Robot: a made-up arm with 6 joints.
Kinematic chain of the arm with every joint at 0, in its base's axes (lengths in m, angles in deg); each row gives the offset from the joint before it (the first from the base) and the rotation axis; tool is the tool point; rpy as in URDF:
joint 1: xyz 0 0 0.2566 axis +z
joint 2: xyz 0 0 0 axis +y
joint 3: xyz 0.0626 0 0.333 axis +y
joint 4: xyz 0.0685 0 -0.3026 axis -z
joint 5: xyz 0 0 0 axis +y
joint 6: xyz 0.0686 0 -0.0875 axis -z
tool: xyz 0 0 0 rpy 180 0 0
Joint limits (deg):
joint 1: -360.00..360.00
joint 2: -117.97..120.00
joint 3: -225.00..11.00
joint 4: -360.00..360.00
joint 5: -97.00..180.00
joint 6: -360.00..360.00
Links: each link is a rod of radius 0.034 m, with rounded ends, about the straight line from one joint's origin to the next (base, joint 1, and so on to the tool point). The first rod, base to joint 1, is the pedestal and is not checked.
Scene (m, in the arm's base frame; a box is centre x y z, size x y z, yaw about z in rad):
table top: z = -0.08
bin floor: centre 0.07 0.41 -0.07 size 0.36 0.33 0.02 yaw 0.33
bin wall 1: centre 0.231 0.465 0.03 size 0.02 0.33 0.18 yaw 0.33
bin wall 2: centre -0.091 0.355 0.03 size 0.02 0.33 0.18 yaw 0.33
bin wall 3: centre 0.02 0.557 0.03 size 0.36 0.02 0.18 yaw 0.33
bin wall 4: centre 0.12 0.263 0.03 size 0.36 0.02 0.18 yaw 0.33
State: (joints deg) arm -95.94 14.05 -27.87 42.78 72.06 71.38
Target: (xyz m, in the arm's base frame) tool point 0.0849 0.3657 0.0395
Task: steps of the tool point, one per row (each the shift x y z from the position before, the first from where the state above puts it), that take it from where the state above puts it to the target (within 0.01 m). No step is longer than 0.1 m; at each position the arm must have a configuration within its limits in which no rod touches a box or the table.
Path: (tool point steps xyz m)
1: 0.0705 0.0029 0.0045
2: 0.0697 0.0220 0.0049
3: 0.0635 0.0411 0.0053
4: 0.0524 0.0582 0.0056
5: 0.0364 0.0722 0.0060
6: 0.0168 0.0816 0.0064
7: -0.0053 0.0858 0.0068
8: -0.0282 0.0837 0.0072
9: -0.0504 0.0756 0.0076
10: -0.0700 0.0615 0.0080
11: -0.0857 0.0422 0.0083
12: 0.0055 0.0127 -0.0692
13: 0.0000 0.0002 -0.0735
14: -0.0055 -0.0129 -0.0749

